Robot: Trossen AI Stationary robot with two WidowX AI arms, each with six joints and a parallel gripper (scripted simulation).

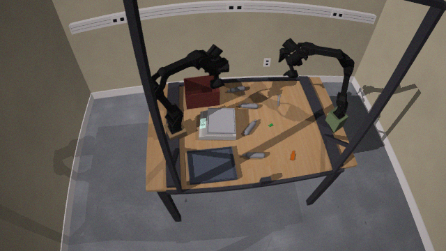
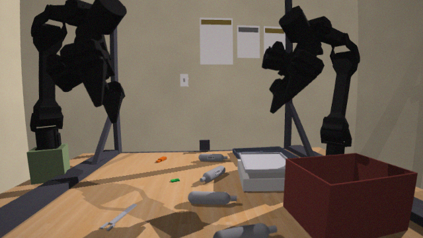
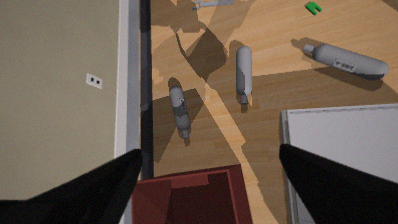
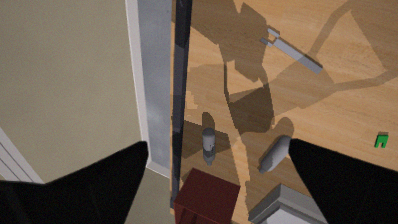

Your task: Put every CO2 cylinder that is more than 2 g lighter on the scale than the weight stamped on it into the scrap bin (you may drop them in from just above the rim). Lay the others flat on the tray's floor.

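Right now the green piece is 28 cm to the right of my left hand, 26 cm below it and 15 cm behind it. The rest, counted from my left hand: grey wrench (38 cm to the right, 26 cm below, 6 cm ahead); tray (39 cm behind, 26 cm below, 7 cm to the left); red scrap bin (23 cm below, 11 cm to the left, 9 cm ahead).
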